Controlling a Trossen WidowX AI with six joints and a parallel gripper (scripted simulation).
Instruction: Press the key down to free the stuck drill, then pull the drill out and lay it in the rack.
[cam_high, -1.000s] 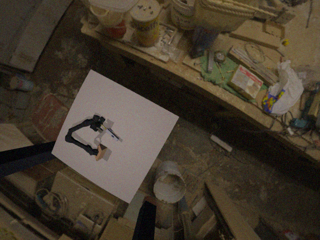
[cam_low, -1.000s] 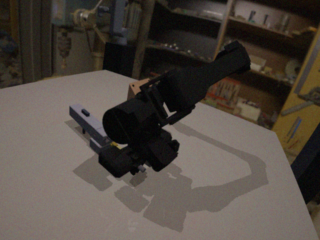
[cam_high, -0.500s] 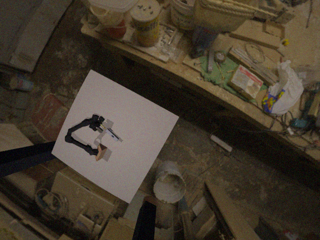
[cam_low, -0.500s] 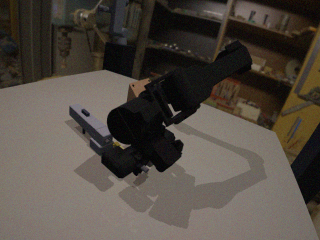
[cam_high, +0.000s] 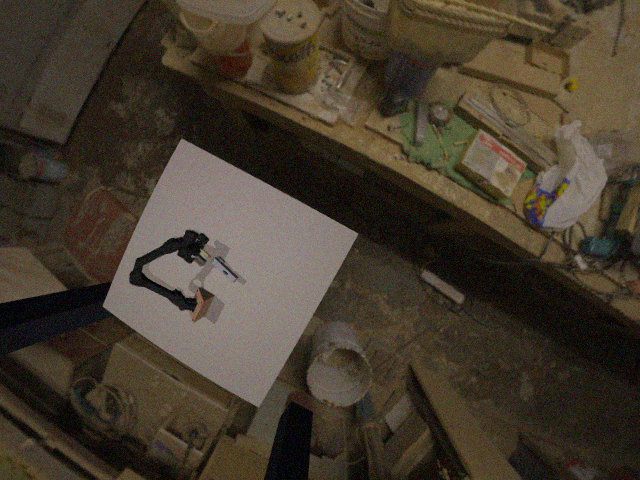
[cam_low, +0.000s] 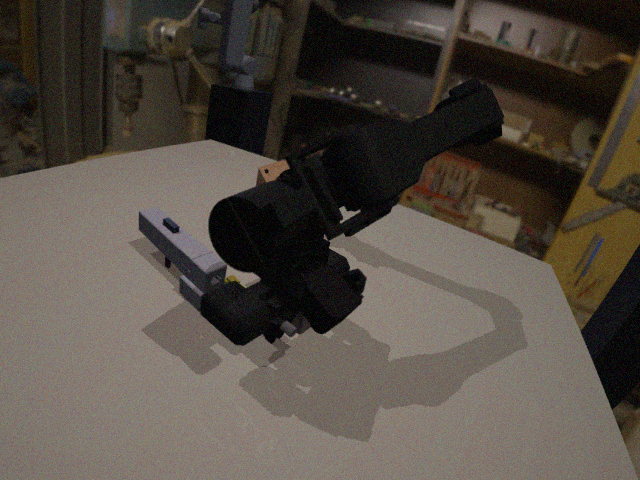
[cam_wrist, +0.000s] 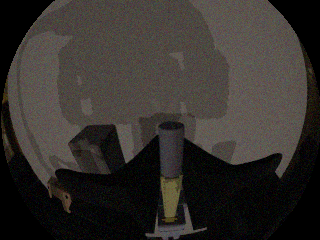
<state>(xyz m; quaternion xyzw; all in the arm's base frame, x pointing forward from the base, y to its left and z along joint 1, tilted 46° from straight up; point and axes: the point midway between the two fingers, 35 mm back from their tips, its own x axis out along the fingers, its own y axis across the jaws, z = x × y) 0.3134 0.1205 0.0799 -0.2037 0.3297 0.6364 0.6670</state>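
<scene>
The drill is 4 cm to the right of my gripper tip, 4 cm above it and 1 cm behind it. Also, from my gripper tip: grey housing: 19 cm to the right, 3 cm behind, 2 cm above; dark key: 22 cm to the right, 4 cm behind, 3 cm above.
</scene>
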